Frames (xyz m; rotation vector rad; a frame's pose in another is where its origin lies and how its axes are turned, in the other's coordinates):
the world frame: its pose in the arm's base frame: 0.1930 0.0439 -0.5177 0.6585 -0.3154 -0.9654
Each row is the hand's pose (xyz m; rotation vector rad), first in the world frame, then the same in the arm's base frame.
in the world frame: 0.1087 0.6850 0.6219 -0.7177 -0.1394 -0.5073
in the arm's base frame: 0.3742 -0.0085 0.3946 -0.0007 0.0974 -1.5064
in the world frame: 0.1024 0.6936 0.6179 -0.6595 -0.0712 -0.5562
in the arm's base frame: 0.3785 0.0017 0.3973 0.0940 0.1448 -1.5299
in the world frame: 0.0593 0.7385 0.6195 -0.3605 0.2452 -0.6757
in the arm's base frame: 0.3836 0.0551 0.4290 0.5466 0.3213 -1.5203
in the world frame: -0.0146 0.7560 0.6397 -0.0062 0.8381 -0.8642
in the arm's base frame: 0.3442 0.1164 0.4584 1.1629 0.7781 -1.3872
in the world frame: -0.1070 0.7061 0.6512 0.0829 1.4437 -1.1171
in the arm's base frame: 0.2553 0.1697 0.4385 1.4772 1.4339 -1.2253
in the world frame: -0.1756 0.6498 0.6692 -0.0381 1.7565 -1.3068
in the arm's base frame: 0.1716 0.1981 0.4186 1.4491 1.8810 -1.1613
